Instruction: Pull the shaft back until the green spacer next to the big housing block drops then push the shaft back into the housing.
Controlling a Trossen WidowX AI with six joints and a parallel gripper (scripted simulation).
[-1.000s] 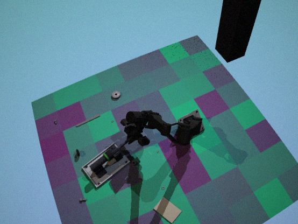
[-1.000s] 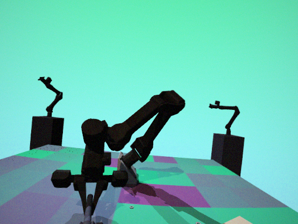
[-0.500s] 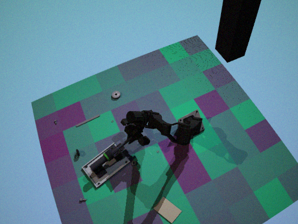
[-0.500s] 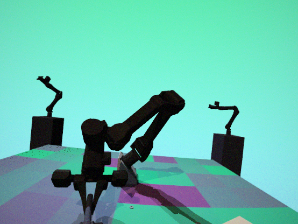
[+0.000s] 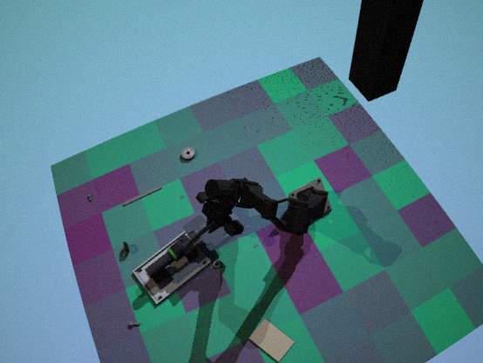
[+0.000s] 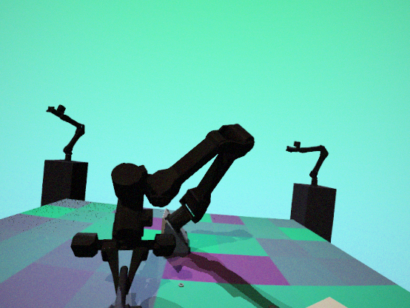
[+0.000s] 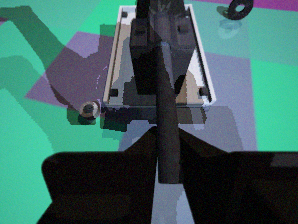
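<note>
My gripper tip is now 50 mm short of the shaft, 20 mm below it and 10 mm to the right of it. Round my gripper tip: thin grey rod (270 mm to the right, 170 mm ahead, 50 mm below); grey washer (360 mm to the right, 60 mm behind, 50 mm below); green spacer (140 mm ahead, 40 mm to the left, 20 mm above).
</note>
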